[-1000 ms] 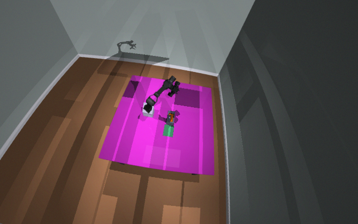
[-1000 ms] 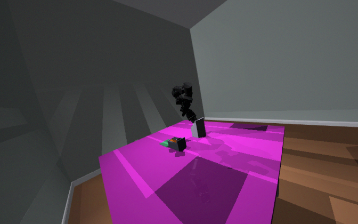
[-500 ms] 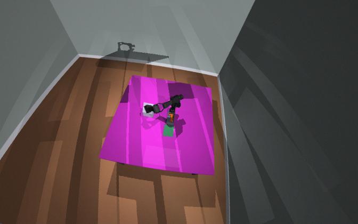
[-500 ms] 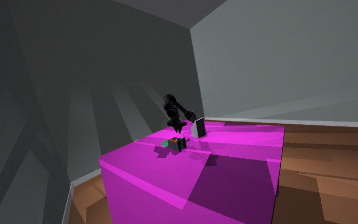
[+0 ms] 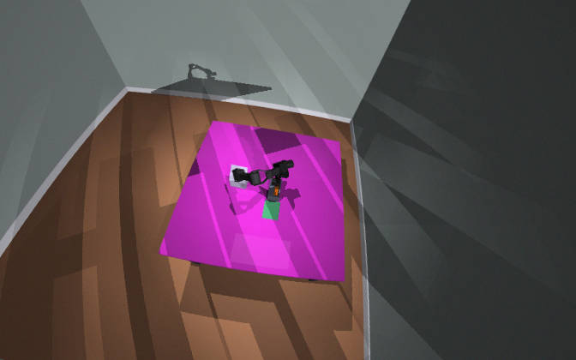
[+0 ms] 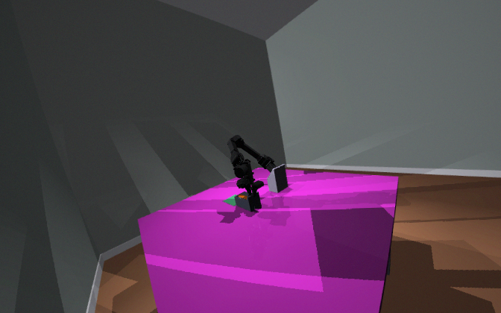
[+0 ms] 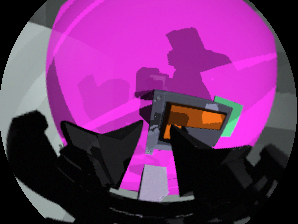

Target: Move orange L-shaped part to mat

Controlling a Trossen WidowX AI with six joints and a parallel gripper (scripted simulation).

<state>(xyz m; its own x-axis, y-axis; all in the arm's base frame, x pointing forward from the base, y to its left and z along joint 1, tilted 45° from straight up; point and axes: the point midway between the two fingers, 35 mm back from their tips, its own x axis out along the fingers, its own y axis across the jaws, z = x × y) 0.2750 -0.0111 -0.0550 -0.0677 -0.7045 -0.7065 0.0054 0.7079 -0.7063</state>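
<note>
My gripper tip is 60 mm to the left of the orange L-shaped part and 30 mm above it. From my gripper tip the other things lie so: green mat (220 mm to the right, 90 mm below).
</note>
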